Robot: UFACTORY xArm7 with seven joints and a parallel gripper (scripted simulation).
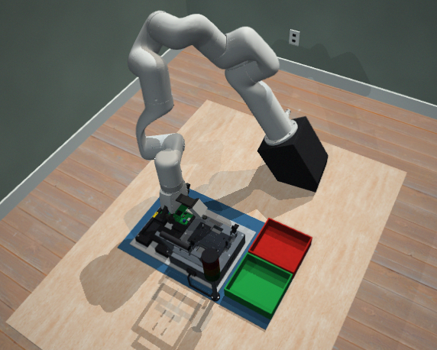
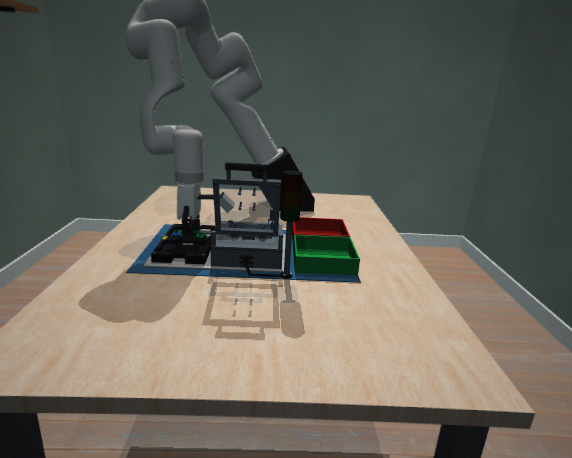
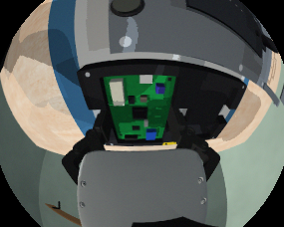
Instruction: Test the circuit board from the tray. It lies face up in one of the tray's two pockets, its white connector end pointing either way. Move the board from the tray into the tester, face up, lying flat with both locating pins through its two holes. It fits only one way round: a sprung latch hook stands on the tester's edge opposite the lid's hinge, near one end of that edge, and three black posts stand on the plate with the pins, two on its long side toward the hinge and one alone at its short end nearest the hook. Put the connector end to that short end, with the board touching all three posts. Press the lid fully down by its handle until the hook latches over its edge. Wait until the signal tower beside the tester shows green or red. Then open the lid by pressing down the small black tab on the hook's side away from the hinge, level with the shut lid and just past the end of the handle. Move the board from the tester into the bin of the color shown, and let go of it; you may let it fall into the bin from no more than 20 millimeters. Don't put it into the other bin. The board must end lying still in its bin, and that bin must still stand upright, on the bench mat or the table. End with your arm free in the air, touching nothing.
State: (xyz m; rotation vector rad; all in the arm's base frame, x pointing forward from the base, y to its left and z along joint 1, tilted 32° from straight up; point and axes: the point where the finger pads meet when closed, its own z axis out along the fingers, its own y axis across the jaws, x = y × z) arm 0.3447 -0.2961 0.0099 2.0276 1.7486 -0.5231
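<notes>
Now: hand right at the green circuit board. Also, from my hand: clear lid: 21 cm ahead, 16 cm above, 14 cm to the left; tester plate: 17 cm to the left, 9 cm ahead, 5 cm above; red bin: 37 cm to the left, 1 cm below, 1 cm ahead.
</notes>
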